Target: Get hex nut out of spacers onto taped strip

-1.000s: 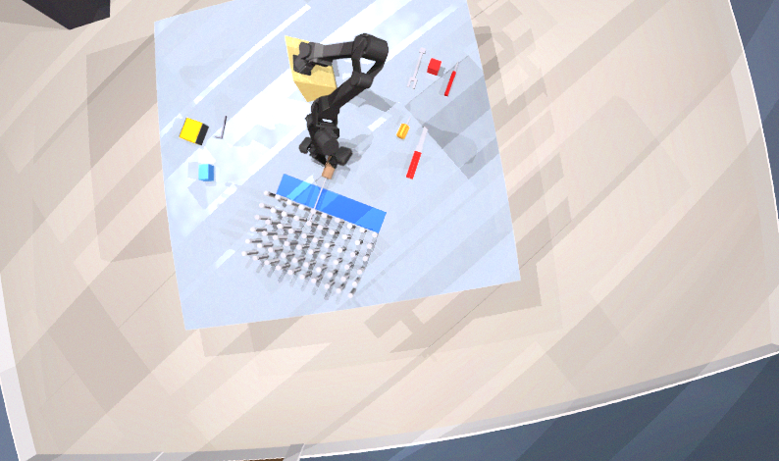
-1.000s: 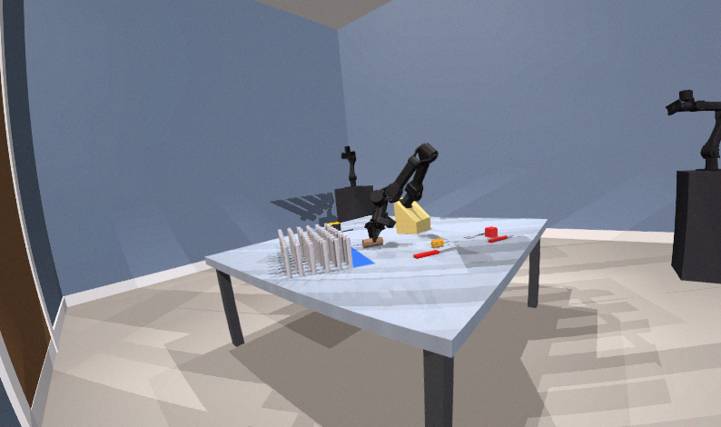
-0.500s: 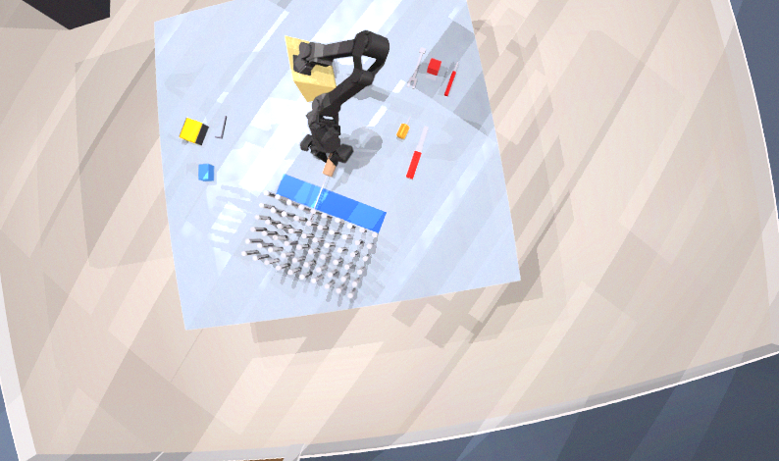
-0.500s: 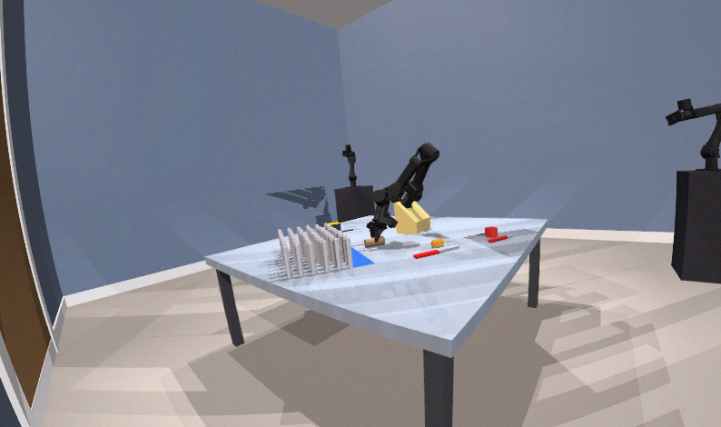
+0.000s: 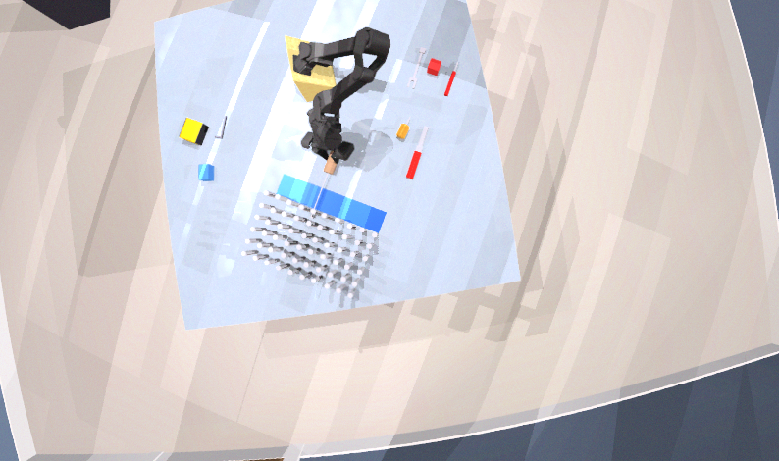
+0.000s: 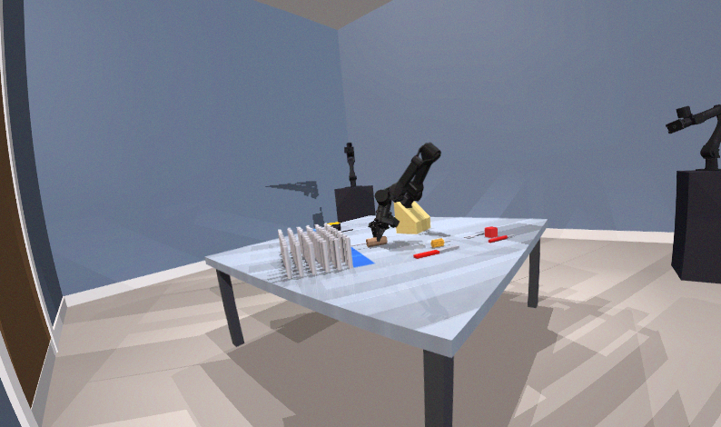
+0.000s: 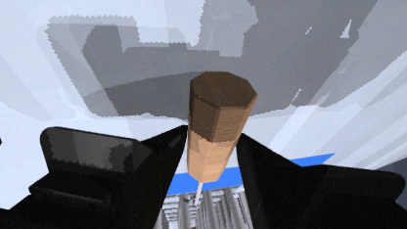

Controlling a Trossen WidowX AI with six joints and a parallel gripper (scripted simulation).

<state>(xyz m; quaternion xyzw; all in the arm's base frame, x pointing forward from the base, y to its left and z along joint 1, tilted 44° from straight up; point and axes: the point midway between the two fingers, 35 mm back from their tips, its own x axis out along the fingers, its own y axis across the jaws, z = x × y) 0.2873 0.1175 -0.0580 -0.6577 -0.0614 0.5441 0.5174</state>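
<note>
Now: gripper tip 90 mm short of the wooden-handled tool and 50 mm to the left of it. Round my gripper tip: blue taped strip (150 mm ahead, 30 mm to the right, 20 mm below); orange stub tool (80 mm behind, 270 mm to the left); grey fork tool (320 mm behind, 360 mm to the left, 10 mm below).
</note>
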